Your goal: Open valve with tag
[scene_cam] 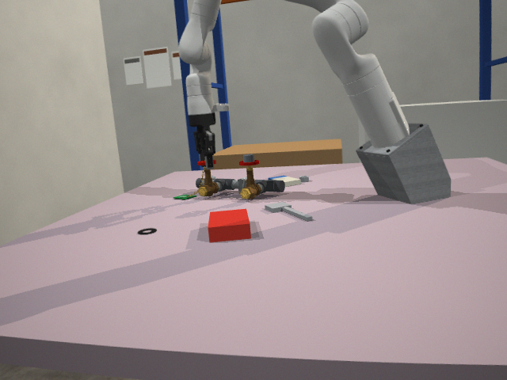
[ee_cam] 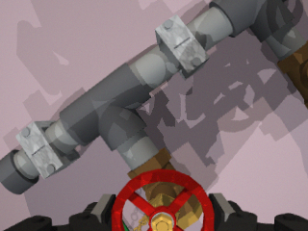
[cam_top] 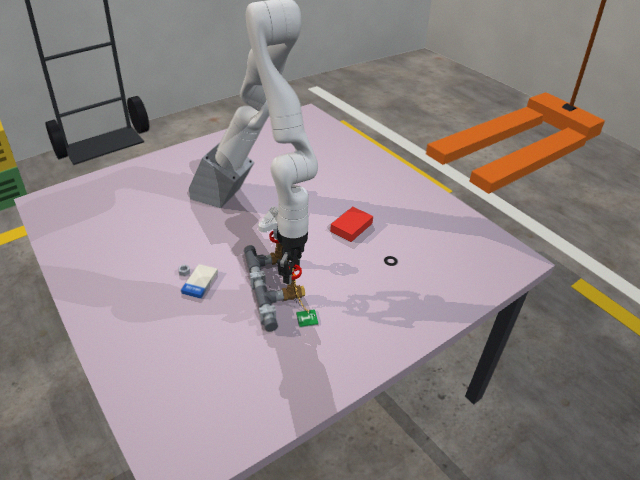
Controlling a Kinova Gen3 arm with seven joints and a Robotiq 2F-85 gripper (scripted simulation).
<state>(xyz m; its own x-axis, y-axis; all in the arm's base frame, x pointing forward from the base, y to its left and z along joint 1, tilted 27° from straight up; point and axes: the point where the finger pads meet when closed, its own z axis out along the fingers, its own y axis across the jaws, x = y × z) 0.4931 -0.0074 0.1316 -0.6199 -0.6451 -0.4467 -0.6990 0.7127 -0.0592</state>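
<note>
The green tag is 10 cm below my hand, 8 cm ahead of it and 2 cm to the left of it. Also, from my hand: grey nut 26 cm to the right, 20 cm behind, 10 cm below; then grey hammer-shaped tool 29 cm behind, 12 cm to the left, 10 cm below; then blue box 22 cm to the right, 15 cm behind, 10 cm below.
</note>
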